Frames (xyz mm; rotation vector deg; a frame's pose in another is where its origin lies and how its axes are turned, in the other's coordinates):
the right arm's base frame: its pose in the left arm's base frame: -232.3 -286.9 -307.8 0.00 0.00 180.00
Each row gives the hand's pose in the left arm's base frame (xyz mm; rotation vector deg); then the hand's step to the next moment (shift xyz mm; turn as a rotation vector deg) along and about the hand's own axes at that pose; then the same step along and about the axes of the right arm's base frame.
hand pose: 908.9 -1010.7 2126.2 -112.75 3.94 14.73
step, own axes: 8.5 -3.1 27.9 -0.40 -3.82 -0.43
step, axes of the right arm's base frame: -4.7 -27.3 -9.6 -0.31 -1.11 3.69
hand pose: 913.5 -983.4 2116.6 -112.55 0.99 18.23
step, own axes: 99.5 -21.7 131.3 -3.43 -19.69 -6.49
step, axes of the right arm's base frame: -71.2 -140.8 -52.1 -1.20 -1.69 20.91
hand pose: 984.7 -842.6 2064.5 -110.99 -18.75 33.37
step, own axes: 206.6 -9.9 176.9 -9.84 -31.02 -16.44
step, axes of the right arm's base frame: -80.4 -238.6 -103.4 -1.46 4.24 36.18
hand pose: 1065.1 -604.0 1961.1 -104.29 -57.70 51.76
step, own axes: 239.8 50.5 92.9 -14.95 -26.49 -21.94
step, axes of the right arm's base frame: -33.4 -227.7 -125.4 -5.36 12.01 35.12
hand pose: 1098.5 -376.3 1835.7 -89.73 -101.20 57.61
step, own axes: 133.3 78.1 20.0 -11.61 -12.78 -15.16
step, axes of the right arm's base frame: -6.9 -130.7 -84.5 -6.99 9.38 19.78
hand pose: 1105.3 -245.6 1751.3 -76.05 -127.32 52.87
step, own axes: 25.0 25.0 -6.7 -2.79 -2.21 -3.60
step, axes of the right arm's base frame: -7.9 -32.6 -13.0 -2.19 1.98 4.11
